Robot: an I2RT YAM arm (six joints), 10 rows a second.
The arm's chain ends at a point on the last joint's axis. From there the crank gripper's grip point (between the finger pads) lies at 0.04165 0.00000 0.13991 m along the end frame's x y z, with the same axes.
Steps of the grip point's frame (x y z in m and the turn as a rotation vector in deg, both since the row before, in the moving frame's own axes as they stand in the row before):
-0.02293 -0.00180 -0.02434 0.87 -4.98 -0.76
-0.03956 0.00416 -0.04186 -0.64 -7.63 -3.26
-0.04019 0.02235 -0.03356 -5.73 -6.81 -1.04
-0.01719 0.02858 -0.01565 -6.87 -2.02 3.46
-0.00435 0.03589 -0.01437 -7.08 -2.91 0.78
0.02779 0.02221 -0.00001 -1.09 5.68 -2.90
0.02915 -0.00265 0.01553 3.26 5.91 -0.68
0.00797 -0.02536 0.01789 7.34 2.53 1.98
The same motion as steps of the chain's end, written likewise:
-0.01061 0.00082 -0.02741 0.87 -4.98 -0.76
-0.02060 0.00440 -0.04615 -0.64 -7.63 -3.26
-0.02345 0.00877 -0.03684 -5.73 -6.81 -1.04
-0.01167 0.00941 -0.01587 -6.87 -2.02 3.46
0.00291 0.01801 -0.01520 -7.08 -2.91 0.78
0.01414 0.02205 0.00480 -1.09 5.68 -2.90
0.01502 0.00575 0.02080 3.26 5.91 -0.68
0.00157 -0.00915 0.02091 7.34 2.53 1.98

